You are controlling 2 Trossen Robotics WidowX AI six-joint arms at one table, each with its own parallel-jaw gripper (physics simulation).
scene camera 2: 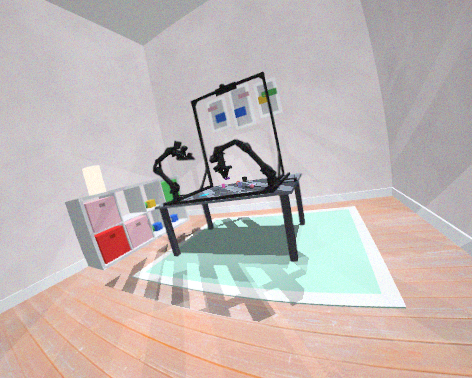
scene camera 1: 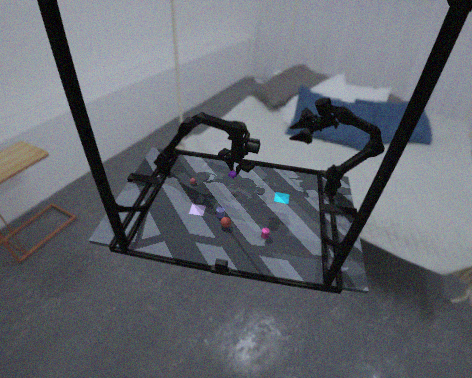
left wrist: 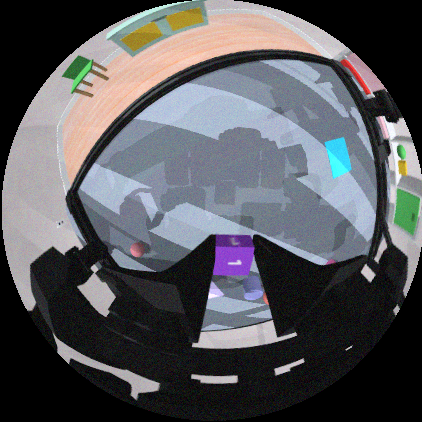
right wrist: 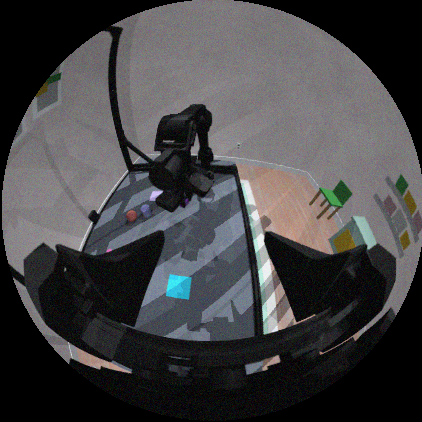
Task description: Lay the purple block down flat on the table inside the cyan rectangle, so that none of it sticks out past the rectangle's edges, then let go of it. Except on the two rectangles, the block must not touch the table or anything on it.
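Places are measured from the left arm's base along level axes (x ahead, y left, z up), in centimetres.
Pixels of known places: left gripper, fingertip midpoint: (scene camera 2: 225, 178) (scene camera 1: 234, 172) (left wrist: 233, 238) (right wrist: 186, 203); right gripper, fingertip midpoint: (scene camera 2: 191, 159) (scene camera 1: 289, 133) (right wrist: 214, 236); left arm's base at its link origin: (scene camera 2: 273, 184) (scene camera 1: 163, 170) (left wrist: 96, 249) (right wrist: 204, 167); right arm's base at its link origin: (scene camera 2: 176, 198) (scene camera 1: 330, 191).
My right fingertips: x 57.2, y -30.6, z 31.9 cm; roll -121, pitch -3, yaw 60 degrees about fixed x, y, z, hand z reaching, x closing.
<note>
Ahead of a thing's pixels: the offset from my right fingertips to its top centre. "*": to the spot under its first point.
The purple block @(dx -25.9, dy +4.7, dz -21.5 cm) (scene camera 1: 232, 174) (scene camera 2: 227, 178) (left wrist: 233, 260) (right wrist: 185, 202) is a small box with a white mark. My left gripper (scene camera 1: 234, 170) (left wrist: 233, 238) is shut on it and holds it above the table, near the back in scene camera 1. The cyan rectangle @(* dx -2.5, dy -9.0, dz -33.7 cm) (scene camera 1: 282, 198) (scene camera 2: 204, 194) (left wrist: 338, 158) (right wrist: 179, 287) lies on the table to the block's right in scene camera 1, well apart from it. My right gripper (scene camera 1: 294, 131) (right wrist: 214, 236) is open and empty, high above the table. The fingers hide the block's gripped sides.
In scene camera 1, a lilac rectangle @(* dx -46.7, dy -2.9, dz -33.7 cm) (scene camera 1: 197, 209), a blue-violet cylinder @(dx -37.0, dy -9.9, dz -29.7 cm) (scene camera 1: 220, 213), a red-orange ball @(dx -37.0, dy -17.0, dz -28.9 cm) (scene camera 1: 226, 222) and a pink cylinder @(dx -22.1, dy -28.6, dz -29.8 cm) (scene camera 1: 265, 232) are in front of the block. A small red ball @(dx -43.7, dy +16.7, dz -30.5 cm) (scene camera 1: 193, 180) is to its left. Black rails and tall posts border the table.
</note>
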